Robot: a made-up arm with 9 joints. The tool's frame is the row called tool.
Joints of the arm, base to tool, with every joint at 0 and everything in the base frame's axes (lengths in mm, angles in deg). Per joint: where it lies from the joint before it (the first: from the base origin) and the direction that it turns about. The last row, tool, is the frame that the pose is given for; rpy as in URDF.
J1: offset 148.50 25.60 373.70 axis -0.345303 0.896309 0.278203
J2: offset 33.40 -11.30 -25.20 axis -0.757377 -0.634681 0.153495
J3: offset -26.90 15.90 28.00 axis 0 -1 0
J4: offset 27.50 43.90 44.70 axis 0 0 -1
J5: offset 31.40 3.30 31.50 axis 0 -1 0
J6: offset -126.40 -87.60 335.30 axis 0 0 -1
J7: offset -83.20 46.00 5.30 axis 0 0 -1
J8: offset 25.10 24.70 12.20 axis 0 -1 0
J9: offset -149.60 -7.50 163.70 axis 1 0 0
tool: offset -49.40 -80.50 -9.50 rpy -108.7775 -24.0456 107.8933
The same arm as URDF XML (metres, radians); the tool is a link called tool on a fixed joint. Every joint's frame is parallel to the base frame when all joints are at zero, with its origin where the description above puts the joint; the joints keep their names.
<robot name="arm">
  <joint name="tool_joint" type="fixed">
    <parent link="link9"/>
    <child link="tool"/>
    <origin xyz="-0.0494 -0.0805 -0.0095" rpy="-1.8985 -0.4197 1.8831"/>
  </joint>
  <joint name="J9" type="continuous">
    <parent link="link8"/>
    <child link="link9"/>
    <origin xyz="-0.1496 -0.0075 0.1637"/>
    <axis xyz="1 0 0"/>
  </joint>
  <joint name="J8" type="continuous">
    <parent link="link7"/>
    <child link="link8"/>
    <origin xyz="0.0251 0.0247 0.0122"/>
    <axis xyz="0 -1 0"/>
  </joint>
  <joint name="J7" type="continuous">
    <parent link="link6"/>
    <child link="link7"/>
    <origin xyz="-0.0832 0.046 0.0053"/>
    <axis xyz="0 0 -1"/>
  </joint>
  <joint name="J6" type="continuous">
    <parent link="link5"/>
    <child link="link6"/>
    <origin xyz="-0.1264 -0.0876 0.3353"/>
    <axis xyz="0 0 -1"/>
  </joint>
  <joint name="J5" type="continuous">
    <parent link="link4"/>
    <child link="link5"/>
    <origin xyz="0.0314 0.0033 0.0315"/>
    <axis xyz="0 -1 0"/>
  </joint>
  <joint name="J4" type="continuous">
    <parent link="link3"/>
    <child link="link4"/>
    <origin xyz="0.0275 0.0439 0.0447"/>
    <axis xyz="0 0 -1"/>
  </joint>
  <joint name="J3" type="continuous">
    <parent link="link2"/>
    <child link="link3"/>
    <origin xyz="-0.0269 0.0159 0.028"/>
    <axis xyz="0 -1 0"/>
  </joint>
  <joint name="J2" type="continuous">
    <parent link="link1"/>
    <child link="link2"/>
    <origin xyz="0.0334 -0.0113 -0.0252"/>
    <axis xyz="-0.757377 -0.634681 0.153495"/>
  </joint>
  <joint name="J1" type="continuous">
    <parent link="base_link"/>
    <child link="link1"/>
    <origin xyz="0.1485 0.0256 0.3737"/>
    <axis xyz="-0.345303 0.896309 0.278203"/>
  </joint>
  <link name="base_link"/>
  <link name="link1"/>
  <link name="link2"/>
  <link name="link3"/>
  <link name="link4"/>
  <link name="link5"/>
  <link name="link6"/>
  <link name="link7"/>
  <link name="link8"/>
  <link name="link9"/>
  <link name="tool"/>
</robot>

